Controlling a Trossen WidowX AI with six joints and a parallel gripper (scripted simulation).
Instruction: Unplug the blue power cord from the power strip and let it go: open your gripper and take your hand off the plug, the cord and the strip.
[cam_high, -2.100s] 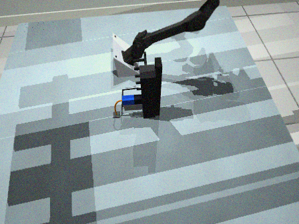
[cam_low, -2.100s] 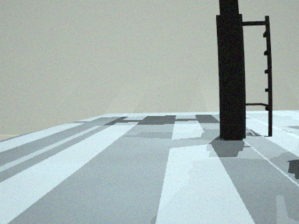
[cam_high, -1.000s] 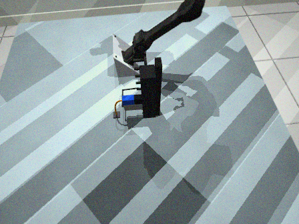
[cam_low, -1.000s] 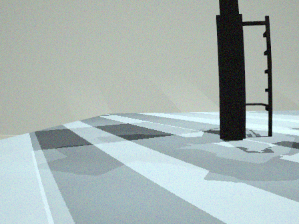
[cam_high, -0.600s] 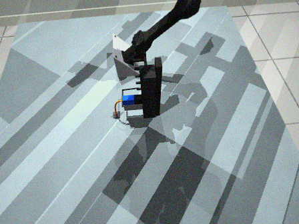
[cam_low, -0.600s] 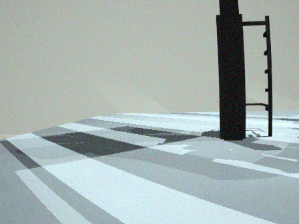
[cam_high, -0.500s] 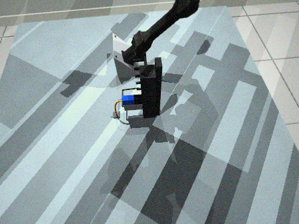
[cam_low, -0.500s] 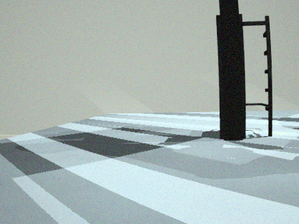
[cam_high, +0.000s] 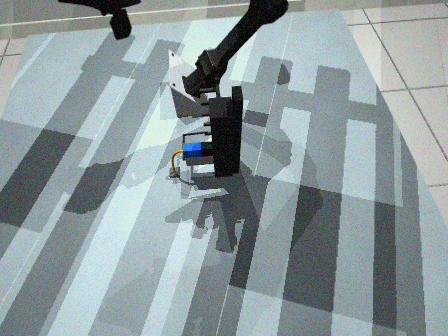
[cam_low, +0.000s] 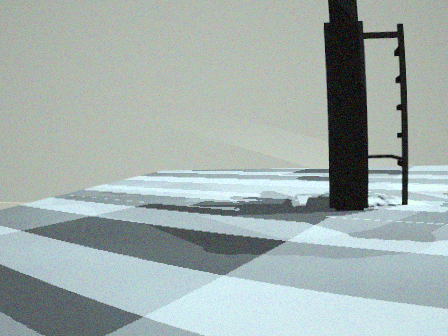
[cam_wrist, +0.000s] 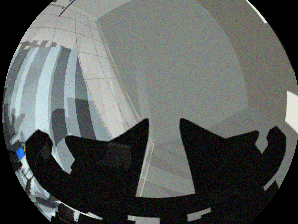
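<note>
My gripper tip is 39 cm above the blue plug, 19 cm to the right of it and 11 cm short of it.
</note>
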